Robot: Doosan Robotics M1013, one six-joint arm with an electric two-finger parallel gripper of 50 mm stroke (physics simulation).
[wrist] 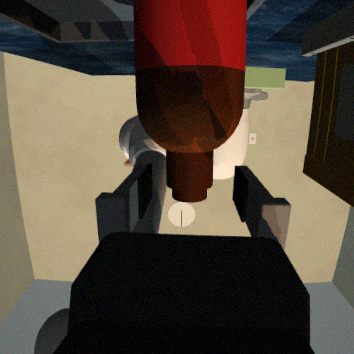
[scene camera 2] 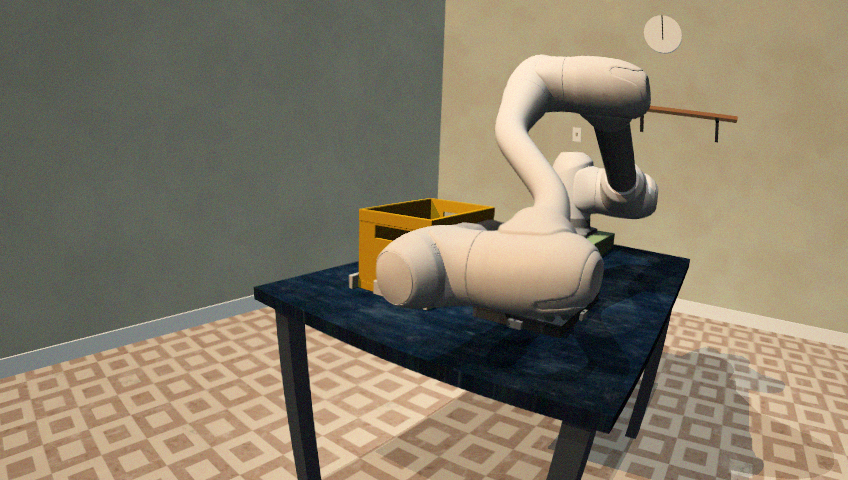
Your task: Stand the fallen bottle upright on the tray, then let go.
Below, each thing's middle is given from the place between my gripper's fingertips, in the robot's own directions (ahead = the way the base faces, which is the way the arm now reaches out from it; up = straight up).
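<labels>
I see the brown bottle [wrist: 189, 70], which is 3 cm behind my hand and 6 cm below my hand.
</labels>
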